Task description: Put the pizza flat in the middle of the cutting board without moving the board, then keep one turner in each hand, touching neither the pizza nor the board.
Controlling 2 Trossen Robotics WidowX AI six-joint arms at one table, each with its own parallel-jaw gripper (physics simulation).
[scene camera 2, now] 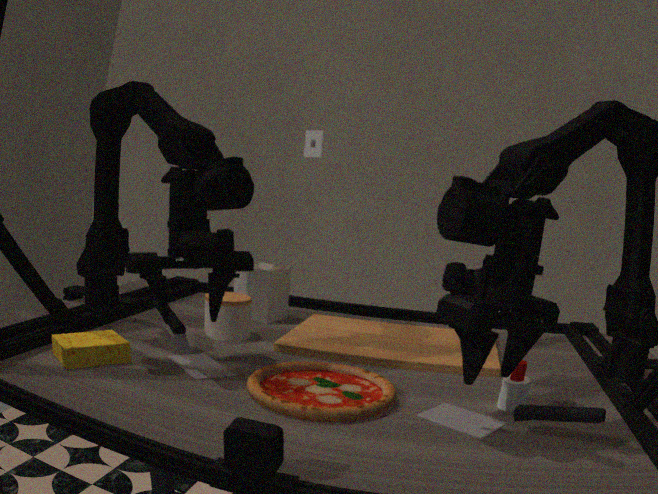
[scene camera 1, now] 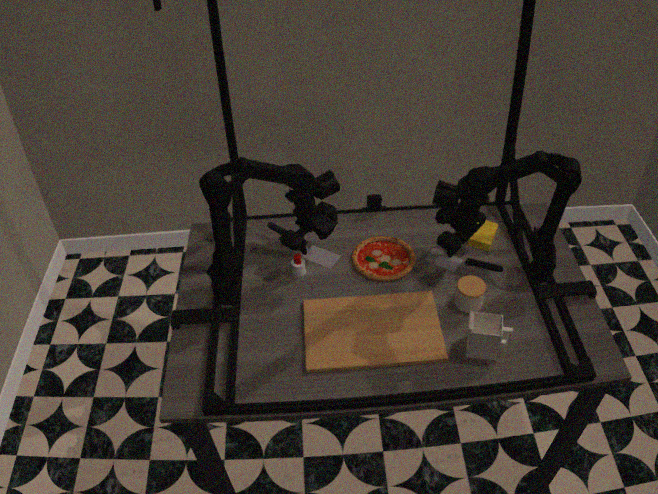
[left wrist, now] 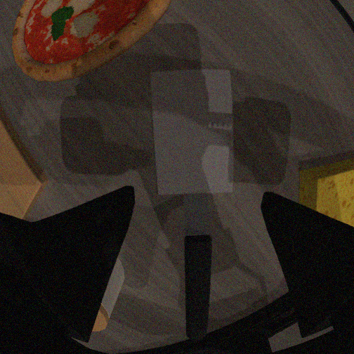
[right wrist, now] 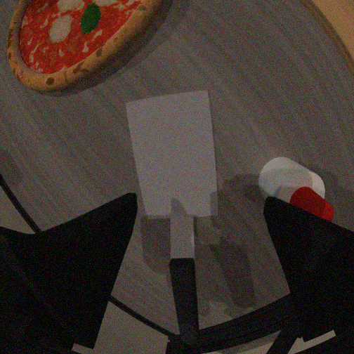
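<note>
The pizza (scene camera 1: 383, 258) (scene camera 2: 321, 390) (left wrist: 85, 35) (right wrist: 80, 45) lies flat on the table, beside and apart from the wooden cutting board (scene camera 1: 374, 332) (scene camera 2: 372, 340). One turner (scene camera 1: 483, 264) (scene camera 2: 199, 365) (left wrist: 198, 285) lies below my left gripper (scene camera 2: 187, 312) (left wrist: 200, 197), which is open and empty. Its handle lies between the fingers as seen in the left wrist view. The other turner (scene camera 1: 324, 256) (scene camera 2: 459, 420) (right wrist: 172, 155) lies below my right gripper (scene camera 2: 489, 378) (right wrist: 203, 203), which is also open and empty. Its blade points towards the pizza. Finger heights above the handles are hard to tell.
A white bottle with a red cap (scene camera 1: 298, 265) (scene camera 2: 514, 390) (right wrist: 287, 177) stands close beside the right turner. A yellow sponge (scene camera 1: 483, 235) (scene camera 2: 90, 348) (left wrist: 337, 192) lies near the left gripper. A lidded jar (scene camera 1: 470, 300) (scene camera 2: 227, 321) and a pale container (scene camera 1: 484, 342) (scene camera 2: 269, 295) stand beside the board.
</note>
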